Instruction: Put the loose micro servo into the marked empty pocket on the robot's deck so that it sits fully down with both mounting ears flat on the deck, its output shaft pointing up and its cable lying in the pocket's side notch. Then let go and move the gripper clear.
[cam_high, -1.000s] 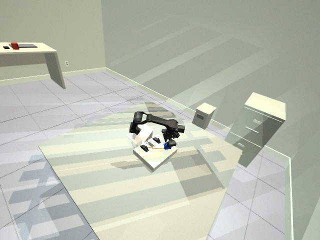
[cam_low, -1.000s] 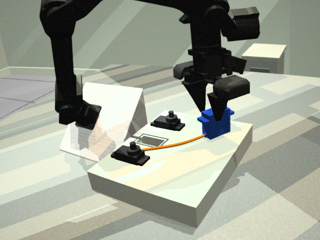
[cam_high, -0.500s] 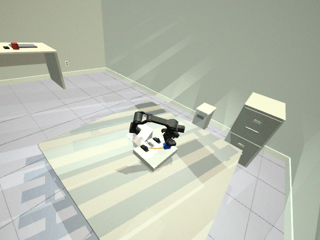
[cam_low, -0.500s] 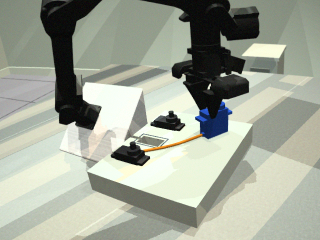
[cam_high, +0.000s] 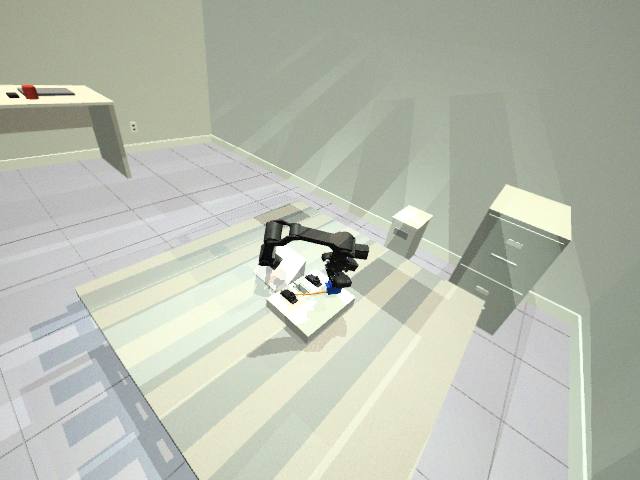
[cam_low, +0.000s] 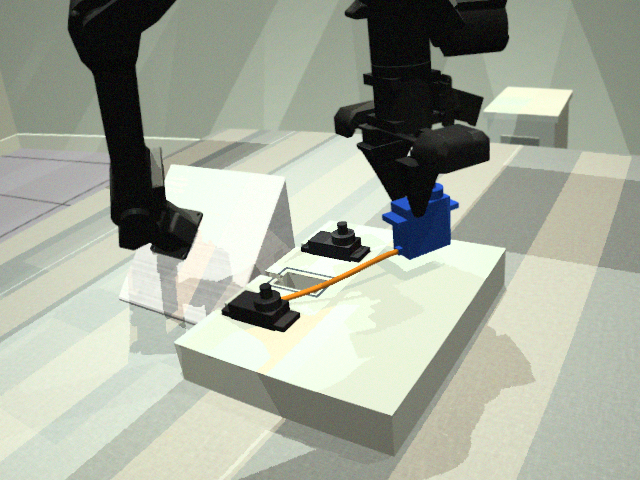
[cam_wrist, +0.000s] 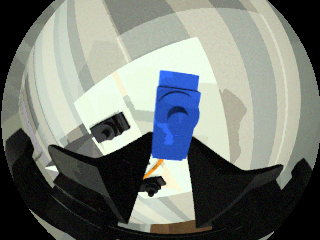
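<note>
My gripper tip is 60 mm to the left of the white deck and 100 mm above it.
</note>
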